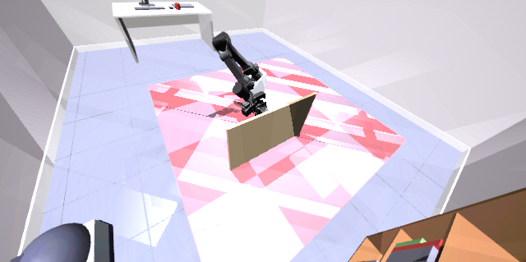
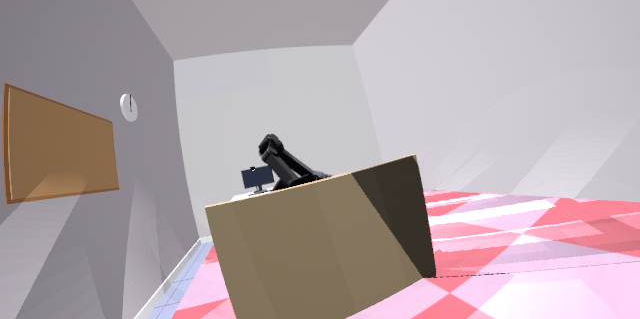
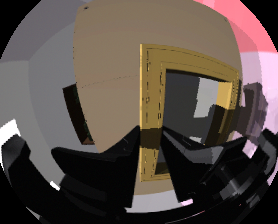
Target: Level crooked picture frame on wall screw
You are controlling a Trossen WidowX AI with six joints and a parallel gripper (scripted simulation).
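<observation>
Right now the picture frame is 50 mm below my gripper tip and 10 mm to the left of it. From my gripper tip the other things lie so: wall panel (70 mm below, 20 mm to the left, 20 mm ahead).
</observation>
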